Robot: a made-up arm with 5 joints. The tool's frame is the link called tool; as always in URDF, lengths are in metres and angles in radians.
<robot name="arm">
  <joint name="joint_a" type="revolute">
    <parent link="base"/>
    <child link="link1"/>
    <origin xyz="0 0 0.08" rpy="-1.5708 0 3.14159"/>
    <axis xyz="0 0 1"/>
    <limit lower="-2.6" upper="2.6"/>
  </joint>
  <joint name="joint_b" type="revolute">
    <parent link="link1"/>
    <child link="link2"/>
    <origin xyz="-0.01 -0.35 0.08" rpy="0 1.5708 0"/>
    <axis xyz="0 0 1"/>
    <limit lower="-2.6" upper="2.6"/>
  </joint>
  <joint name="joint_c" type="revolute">
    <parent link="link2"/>
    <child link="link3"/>
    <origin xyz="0.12 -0.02 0.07" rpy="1.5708 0 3.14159"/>
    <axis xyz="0 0 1"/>
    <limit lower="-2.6" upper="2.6"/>
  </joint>
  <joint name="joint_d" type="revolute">
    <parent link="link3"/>
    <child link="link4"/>
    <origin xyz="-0.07 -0.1 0.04" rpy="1.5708 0 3.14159"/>
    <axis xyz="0 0 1"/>
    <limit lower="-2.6" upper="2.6"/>
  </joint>
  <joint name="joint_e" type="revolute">
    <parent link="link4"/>
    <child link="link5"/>
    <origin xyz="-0.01 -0.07 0.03" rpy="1.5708 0 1.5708"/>
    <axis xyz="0 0 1"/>
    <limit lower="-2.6" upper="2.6"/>
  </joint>
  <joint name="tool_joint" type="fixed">
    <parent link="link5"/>
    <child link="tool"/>
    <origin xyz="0.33 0.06 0.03" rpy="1.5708 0 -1.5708"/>
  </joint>
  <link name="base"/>
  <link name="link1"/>
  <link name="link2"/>
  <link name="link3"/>
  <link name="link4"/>
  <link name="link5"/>
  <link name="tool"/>
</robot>
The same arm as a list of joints. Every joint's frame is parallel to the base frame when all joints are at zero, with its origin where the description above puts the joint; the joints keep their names.
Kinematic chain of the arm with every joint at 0, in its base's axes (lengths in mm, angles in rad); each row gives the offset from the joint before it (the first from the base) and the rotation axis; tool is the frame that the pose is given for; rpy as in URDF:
joint_a: xyz 0 0 80 axis -y
joint_b: xyz 10 -80 350 axis -x
joint_c: xyz -70 120 20 axis -z
joint_d: xyz 100 70 -40 axis -x
joint_e: xyz -30 -10 70 axis +y
tool: xyz -60 30 -330 rpy 0 0 0
Joint limits (rad, base to tool): -2.6..2.6 -2.6..2.6 -2.6..2.6 -2.6..2.6 -2.6..2.6

